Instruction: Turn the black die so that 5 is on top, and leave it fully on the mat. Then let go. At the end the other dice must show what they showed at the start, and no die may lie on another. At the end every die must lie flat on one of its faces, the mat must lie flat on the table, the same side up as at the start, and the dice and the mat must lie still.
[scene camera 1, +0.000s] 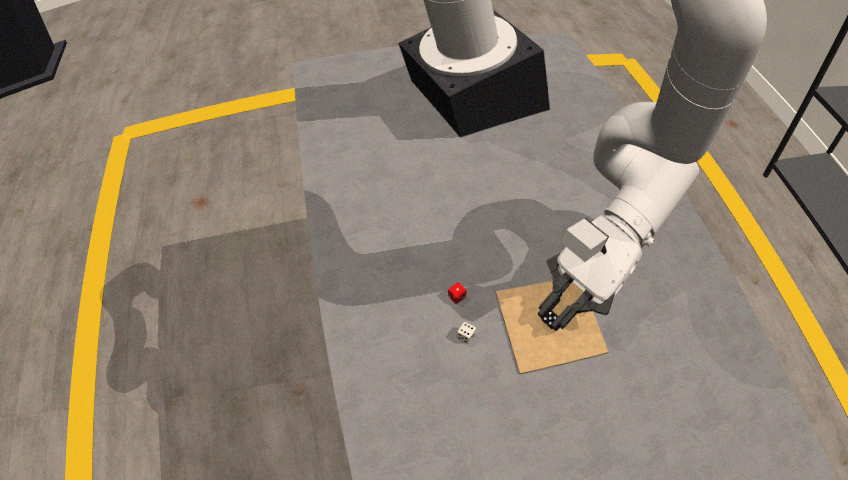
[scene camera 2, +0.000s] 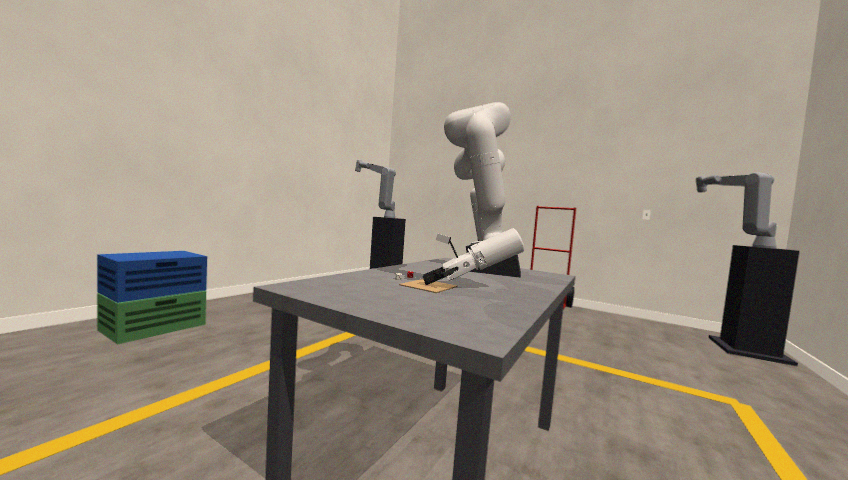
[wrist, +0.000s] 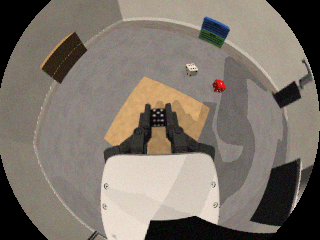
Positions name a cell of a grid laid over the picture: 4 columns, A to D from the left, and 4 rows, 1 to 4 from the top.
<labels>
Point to a mat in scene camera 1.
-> At C3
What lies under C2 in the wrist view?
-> A mat.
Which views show the gripper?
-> Scene camera 1, scene camera 2 and the wrist view: all of them.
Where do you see the gripper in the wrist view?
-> At B2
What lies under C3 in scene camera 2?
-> The gripper.
</labels>
